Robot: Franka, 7 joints.
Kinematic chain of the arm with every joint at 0, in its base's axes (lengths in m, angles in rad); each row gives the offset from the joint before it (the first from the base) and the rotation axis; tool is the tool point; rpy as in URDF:
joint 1: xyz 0 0 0.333 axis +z
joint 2: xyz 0 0 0 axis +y
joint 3: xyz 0 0 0.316 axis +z
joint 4: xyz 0.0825 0 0 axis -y
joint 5: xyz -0.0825 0 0.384 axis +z
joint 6: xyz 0 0 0 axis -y
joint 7: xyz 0.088 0 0 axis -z
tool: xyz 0 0 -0.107 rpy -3.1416 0 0
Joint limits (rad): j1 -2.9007..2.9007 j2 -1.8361..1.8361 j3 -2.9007..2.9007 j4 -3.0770..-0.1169 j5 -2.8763..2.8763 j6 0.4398..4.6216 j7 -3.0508..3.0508
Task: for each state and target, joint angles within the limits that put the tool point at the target. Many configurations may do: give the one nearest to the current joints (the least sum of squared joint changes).
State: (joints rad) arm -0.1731 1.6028 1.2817 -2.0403 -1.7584 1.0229 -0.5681
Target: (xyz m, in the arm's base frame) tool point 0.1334 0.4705 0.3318
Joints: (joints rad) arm -0.0193 1.4624 1.8308 -2.2899 -1.6946 1.0408 -0.5681
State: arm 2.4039 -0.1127 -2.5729 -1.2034 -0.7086 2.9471 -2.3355
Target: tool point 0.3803 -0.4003 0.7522
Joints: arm 1.9987 0.1609 -2.9007 -1.7778 -0.7358 2.8481 -2.3355
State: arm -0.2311 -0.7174 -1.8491 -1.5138 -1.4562 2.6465 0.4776
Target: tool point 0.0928 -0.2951 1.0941
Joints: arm 0.0935 -0.3053 -0.9721 -0.8876 -1.4100 2.9870 0.4776
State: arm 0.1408 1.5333 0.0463 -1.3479 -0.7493 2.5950 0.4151
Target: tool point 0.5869 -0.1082 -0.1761
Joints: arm -0.0629 1.4948 -0.1483 -1.2889 -0.7432 2.5748 0.4151
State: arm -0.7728 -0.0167 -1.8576 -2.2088 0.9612 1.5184 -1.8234
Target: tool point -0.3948 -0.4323 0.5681
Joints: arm -0.5956 -0.1011 -1.7897 -1.8090 1.0672 1.8675 -1.8234
